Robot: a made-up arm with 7 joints. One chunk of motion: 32 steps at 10 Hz.
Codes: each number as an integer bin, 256 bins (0 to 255) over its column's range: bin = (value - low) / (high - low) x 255, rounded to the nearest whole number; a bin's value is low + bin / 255 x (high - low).
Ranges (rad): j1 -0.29..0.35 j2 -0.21..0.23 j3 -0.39..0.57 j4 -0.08..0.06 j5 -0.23..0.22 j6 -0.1..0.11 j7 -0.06..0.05
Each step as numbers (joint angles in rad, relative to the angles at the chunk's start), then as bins.
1 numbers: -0.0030 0.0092 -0.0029 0.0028 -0.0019 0.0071 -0.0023
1 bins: 114 127 103 151 129 130 134
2 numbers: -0.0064 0.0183 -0.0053 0.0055 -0.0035 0.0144 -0.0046
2 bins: 113 132 102 156 128 139 128
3 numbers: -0.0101 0.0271 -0.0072 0.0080 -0.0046 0.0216 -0.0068
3 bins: 112 137 102 160 128 148 123
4 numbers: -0.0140 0.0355 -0.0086 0.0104 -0.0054 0.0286 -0.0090
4 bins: 110 142 101 165 127 156 118
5 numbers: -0.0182 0.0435 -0.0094 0.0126 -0.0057 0.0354 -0.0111
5 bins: 108 147 101 169 127 164 113
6 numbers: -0.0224 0.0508 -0.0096 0.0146 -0.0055 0.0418 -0.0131
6 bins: 107 151 101 172 127 172 109
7 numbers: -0.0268 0.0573 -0.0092 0.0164 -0.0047 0.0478 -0.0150
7 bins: 105 155 101 176 128 179 104
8 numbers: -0.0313 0.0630 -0.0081 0.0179 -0.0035 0.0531 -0.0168
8 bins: 103 158 101 178 128 186 100
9 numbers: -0.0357 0.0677 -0.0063 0.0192 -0.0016 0.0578 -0.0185
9 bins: 101 161 102 181 129 192 96
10 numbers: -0.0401 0.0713 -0.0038 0.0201 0.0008 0.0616 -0.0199
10 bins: 100 163 103 182 131 196 93
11 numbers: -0.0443 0.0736 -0.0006 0.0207 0.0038 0.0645 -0.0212
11 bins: 98 164 103 183 132 200 90
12 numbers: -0.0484 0.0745 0.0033 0.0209 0.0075 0.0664 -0.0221
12 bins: 96 165 104 184 135 202 88
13 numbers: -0.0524 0.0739 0.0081 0.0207 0.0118 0.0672 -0.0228
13 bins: 95 165 106 183 137 203 86
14 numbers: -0.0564 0.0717 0.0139 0.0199 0.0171 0.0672 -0.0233
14 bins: 93 163 107 182 140 203 85
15 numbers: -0.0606 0.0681 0.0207 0.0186 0.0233 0.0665 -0.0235
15 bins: 91 161 109 180 144 202 85
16 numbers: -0.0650 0.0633 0.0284 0.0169 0.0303 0.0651 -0.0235
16 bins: 90 158 111 176 148 200 85
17 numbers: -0.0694 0.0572 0.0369 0.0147 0.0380 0.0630 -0.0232
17 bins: 88 155 113 172 152 198 85
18 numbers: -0.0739 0.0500 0.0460 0.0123 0.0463 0.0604 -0.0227
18 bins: 86 151 116 168 157 195 86
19 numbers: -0.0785 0.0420 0.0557 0.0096 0.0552 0.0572 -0.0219
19 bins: 84 146 118 163 162 191 88
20 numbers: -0.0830 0.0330 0.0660 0.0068 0.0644 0.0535 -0.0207
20 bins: 82 141 121 158 167 186 91
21 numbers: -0.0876 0.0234 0.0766 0.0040 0.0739 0.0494 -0.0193
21 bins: 81 135 124 153 172 181 94
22 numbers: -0.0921 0.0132 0.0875 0.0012 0.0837 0.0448 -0.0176
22 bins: 79 129 127 148 178 176 98
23 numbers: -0.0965 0.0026 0.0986 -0.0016 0.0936 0.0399 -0.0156
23 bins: 77 123 130 143 183 170 103
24 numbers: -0.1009 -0.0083 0.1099 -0.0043 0.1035 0.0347 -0.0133
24 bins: 75 117 133 138 189 164 108
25 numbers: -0.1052 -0.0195 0.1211 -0.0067 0.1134 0.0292 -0.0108
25 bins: 74 110 136 134 195 157 114
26 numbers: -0.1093 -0.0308 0.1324 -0.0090 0.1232 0.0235 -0.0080
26 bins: 72 104 139 129 200 150 121
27 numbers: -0.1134 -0.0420 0.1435 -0.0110 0.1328 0.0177 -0.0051
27 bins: 70 97 142 126 206 143 127
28 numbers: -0.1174 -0.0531 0.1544 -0.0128 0.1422 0.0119 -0.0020
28 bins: 69 91 145 122 211 136 134
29 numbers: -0.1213 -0.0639 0.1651 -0.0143 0.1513 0.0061 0.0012
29 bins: 67 85 147 120 216 129 142
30 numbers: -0.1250 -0.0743 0.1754 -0.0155 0.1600 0.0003 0.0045
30 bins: 66 79 150 117 221 122 150
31 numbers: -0.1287 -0.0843 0.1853 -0.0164 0.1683 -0.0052 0.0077
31 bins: 64 73 153 116 226 115 157
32 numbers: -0.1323 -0.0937 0.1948 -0.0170 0.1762 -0.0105 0.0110
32 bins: 63 67 155 115 230 109 165
